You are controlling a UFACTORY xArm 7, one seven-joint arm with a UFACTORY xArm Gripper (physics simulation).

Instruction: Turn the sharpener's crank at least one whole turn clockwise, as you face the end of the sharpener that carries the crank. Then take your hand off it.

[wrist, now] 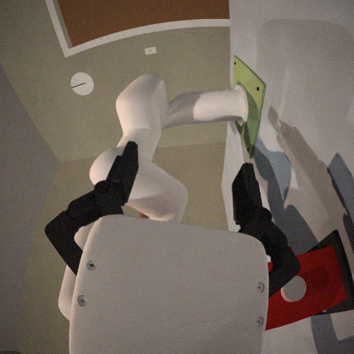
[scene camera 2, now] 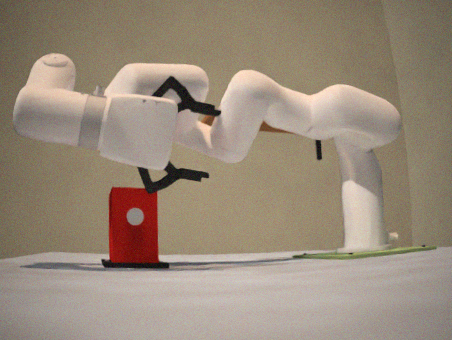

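Seen in the pictures: gripper, between the fingertips: (scene camera 2: pixel 212 144); arm's base, origin of its link: (scene camera 2: pixel 364 251).
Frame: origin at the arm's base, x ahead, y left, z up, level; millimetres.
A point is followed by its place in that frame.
The red sharpener (scene camera 2: pixel 122 245) {x 514, y 37, z 29 mm} (wrist: pixel 320 302) stands upright on its black base (scene camera 2: pixel 162 265) {x 452, y 50, z -3 mm} (wrist: pixel 344 257). A round pale grey disc (scene camera 2: pixel 135 216) {x 494, y 46, z 75 mm} (wrist: pixel 293 288) shows on one of its faces. No crank arm can be made out in either view; part of the sharpener is hidden behind the gripper in the wrist view. My gripper (scene camera 2: pixel 213 144) {x 396, y 136, z 176 mm} (wrist: pixel 188 163) is open, with nothing between its fingers. Its fingers point sideways toward the arm's base. In the scene view its lower finger linkage overlaps the sharpener's top right corner, and the fingertips are above and to the right; contact cannot be told.
The arm's base column (scene camera 2: pixel 361 200) {x 33, y 33, z 108 mm} (wrist: pixel 215 106) stands on a green plate (scene camera 2: pixel 330 255) {x 133, y 52, z 0 mm} (wrist: pixel 256 107) at the right of the table (scene camera 2: pixel 250 305) {x 492, y 460, z -7 mm} (wrist: pixel 310 55). A brown board (scene camera 2: pixel 274 128) shows behind the arm. A round white clock (wrist: pixel 82 83) hangs on the wall.
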